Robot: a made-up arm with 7 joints.
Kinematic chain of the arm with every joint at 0, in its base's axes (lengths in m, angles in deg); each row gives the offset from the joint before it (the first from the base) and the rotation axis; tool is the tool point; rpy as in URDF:
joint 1: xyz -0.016 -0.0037 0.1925 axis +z
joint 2: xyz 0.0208 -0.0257 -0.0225 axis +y
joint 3: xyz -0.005 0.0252 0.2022 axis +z
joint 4: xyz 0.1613 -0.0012 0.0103 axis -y
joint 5: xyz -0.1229 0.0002 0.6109 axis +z
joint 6: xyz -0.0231 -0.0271 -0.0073 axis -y
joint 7: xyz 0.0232 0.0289 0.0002 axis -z
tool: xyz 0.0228 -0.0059 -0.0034 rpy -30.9 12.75 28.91
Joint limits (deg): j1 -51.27..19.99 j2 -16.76..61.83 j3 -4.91..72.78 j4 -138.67..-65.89 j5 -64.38..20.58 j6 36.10..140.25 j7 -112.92..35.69
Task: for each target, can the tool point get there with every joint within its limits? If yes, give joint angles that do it. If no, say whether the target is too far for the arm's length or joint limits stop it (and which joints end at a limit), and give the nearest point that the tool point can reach.
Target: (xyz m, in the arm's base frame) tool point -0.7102 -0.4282 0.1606
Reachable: no: joint limits stop it (at a limit: joint 1, joint 2, joint 3, joint 4, joint 6, joint 7) | nearest point 0.0312 -0.1815 -0.4879 | short by 1.015 m
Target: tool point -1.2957 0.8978 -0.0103
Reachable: no: too far | nearest point -0.3067 0.6014 -0.0531 | short by 1.033 m
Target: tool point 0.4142 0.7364 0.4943
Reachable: yes | joints 13.65 20.87 56.00 -75.10 -33.09 71.29 14.35
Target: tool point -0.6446 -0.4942 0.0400
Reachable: no: joint limits stop it (at a limit: joint 1, joint 2, joint 3, joint 4, joint 6, joint 7) | nearest point 0.0315 -0.1837 -0.4886 | short by 0.913 m
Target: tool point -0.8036 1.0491 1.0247
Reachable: no: too far | nearest point -0.2503 0.6303 0.7845 | short by 0.734 m
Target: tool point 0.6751 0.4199 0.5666
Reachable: yes | joints -11.97 -0.05 44.17 -88.89 9.73 126.21 -35.90
